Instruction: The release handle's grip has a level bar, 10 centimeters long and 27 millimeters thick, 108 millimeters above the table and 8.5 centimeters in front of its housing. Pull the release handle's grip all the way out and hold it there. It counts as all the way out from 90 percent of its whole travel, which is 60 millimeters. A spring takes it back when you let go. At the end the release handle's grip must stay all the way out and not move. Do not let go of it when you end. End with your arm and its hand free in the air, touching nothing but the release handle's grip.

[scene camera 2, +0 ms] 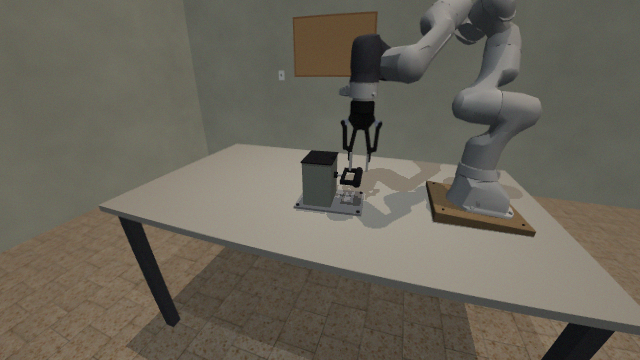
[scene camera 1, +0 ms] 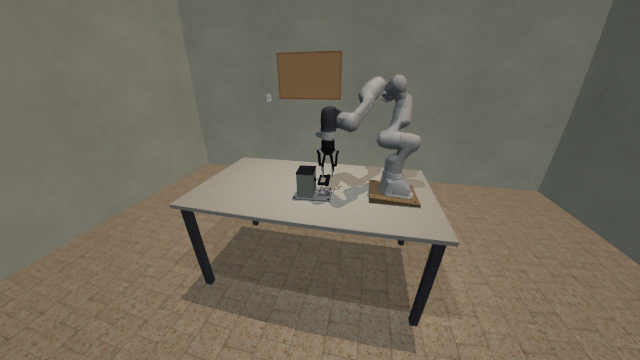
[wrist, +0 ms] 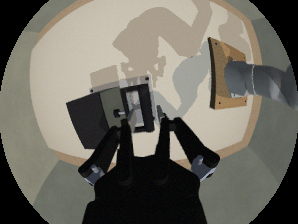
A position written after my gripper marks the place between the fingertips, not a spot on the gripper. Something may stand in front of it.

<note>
In view: my gripper (scene camera 2: 358,169).
My gripper is seen too in the wrist view (wrist: 146,112).
</note>
